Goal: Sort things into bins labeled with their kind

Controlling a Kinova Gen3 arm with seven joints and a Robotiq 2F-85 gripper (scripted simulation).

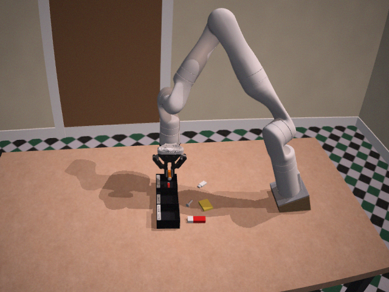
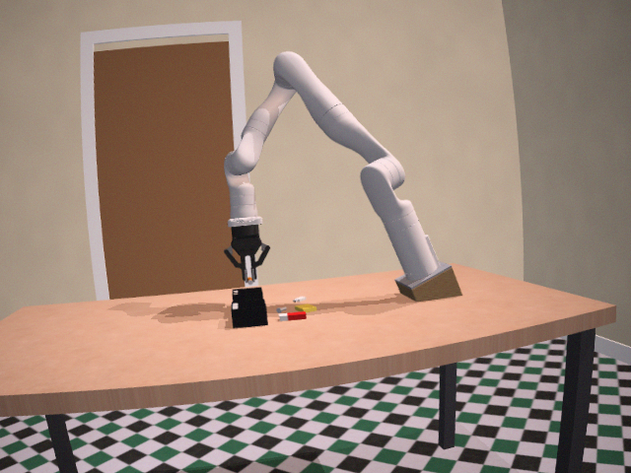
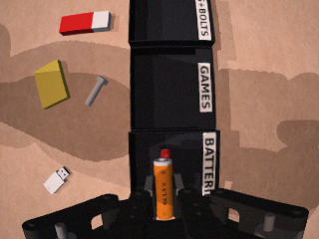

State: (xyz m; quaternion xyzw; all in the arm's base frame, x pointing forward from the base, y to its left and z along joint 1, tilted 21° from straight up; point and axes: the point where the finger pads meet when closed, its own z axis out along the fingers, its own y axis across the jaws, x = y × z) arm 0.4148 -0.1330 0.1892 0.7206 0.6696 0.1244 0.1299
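Right now my hand is 8 cm above the red battery. Round my hand: bolt (10 cm to the left, 8 cm below, 6 cm behind); then orange battery (2 cm below); then USB stick (13 cm behind, 9 cm below).
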